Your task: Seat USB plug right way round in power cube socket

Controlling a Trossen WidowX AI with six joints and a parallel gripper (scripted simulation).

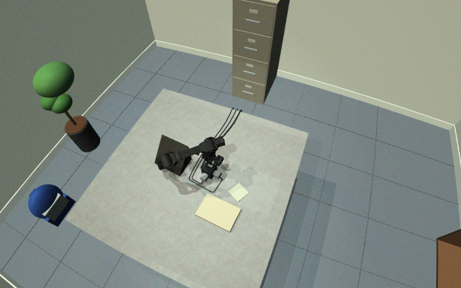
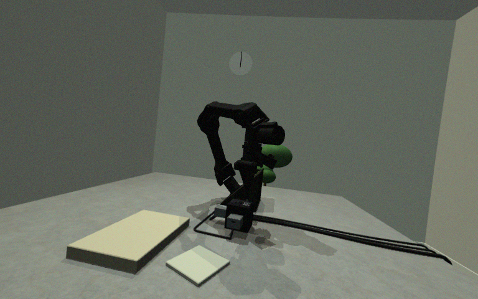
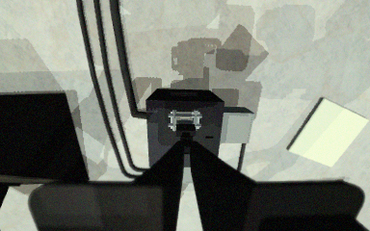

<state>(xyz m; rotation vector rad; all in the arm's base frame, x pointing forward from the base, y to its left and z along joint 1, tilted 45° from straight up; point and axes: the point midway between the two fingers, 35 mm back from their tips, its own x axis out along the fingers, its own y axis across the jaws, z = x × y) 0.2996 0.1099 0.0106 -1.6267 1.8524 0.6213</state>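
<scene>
Now: the USB plug 20 mm below my gripper tip. Also, from my gripper tip: pale pad: 230 mm ahead, 70 mm to the right, 120 mm below; then cream pad: 170 mm ahead, 250 mm to the right, 110 mm below.
</scene>
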